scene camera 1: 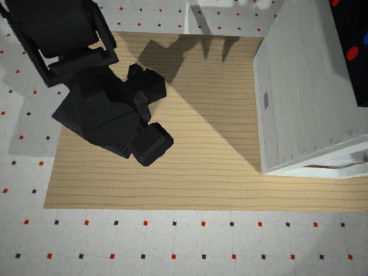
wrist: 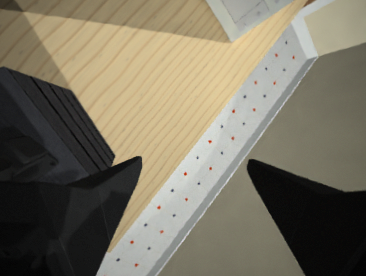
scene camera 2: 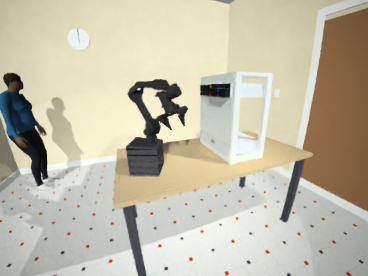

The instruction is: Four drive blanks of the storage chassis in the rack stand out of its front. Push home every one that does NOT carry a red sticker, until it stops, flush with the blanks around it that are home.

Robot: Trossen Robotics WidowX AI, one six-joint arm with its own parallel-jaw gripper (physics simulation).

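Places are measured from the arm's base along level axes (x ahead, y left, z up), in millimetres.
Pixels of known places: gripper, fingertip midpoint: (wrist: 195, 162) (scene camera 2: 177, 128); arm's base at its link origin: (wrist: 12, 163) (scene camera 2: 151, 143).
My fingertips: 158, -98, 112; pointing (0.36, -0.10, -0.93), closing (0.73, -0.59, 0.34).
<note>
Ahead of a thing's pixels: the offset from my fingertips to its top centre, as dx, dy, dz. "spot": to the spot under its first point. Level surfaces: height alone.
The white rack {spot: +336, +185, -9} (scene camera 1: 305, 100) (scene camera 2: 217, 120) stands on the right part of the table; a lower corner of the rack (wrist: 225, 25) shows at the top of the wrist view. The black storage chassis (scene camera 1: 356, 75) (scene camera 2: 205, 90) is high in its front. A red sticker {+291, +151, +180} (scene camera 1: 352, 53) and part of a blue one {spot: +290, +155, +194} (scene camera 1: 366, 38) show on it in scene camera 1. In scene camera 2 the stickers are tiny, and which blanks stand out cannot be told. My gripper (scene camera 1: 154, 115) (scene camera 2: 177, 126) (wrist: 195, 162) is open and empty, left of the rack, apart from it and lower than the chassis.
The arm's dark block-shaped base (scene camera 2: 145, 157) (wrist: 65, 115) stands at the left end of the wooden table {dz -297} (scene camera 1: 210, 190) (scene camera 2: 190, 175) (wrist: 150, 100). The rack's open frame faces the near side in scene camera 2. A person (scene camera 2: 25, 115) stands far left, away from the table.
</note>
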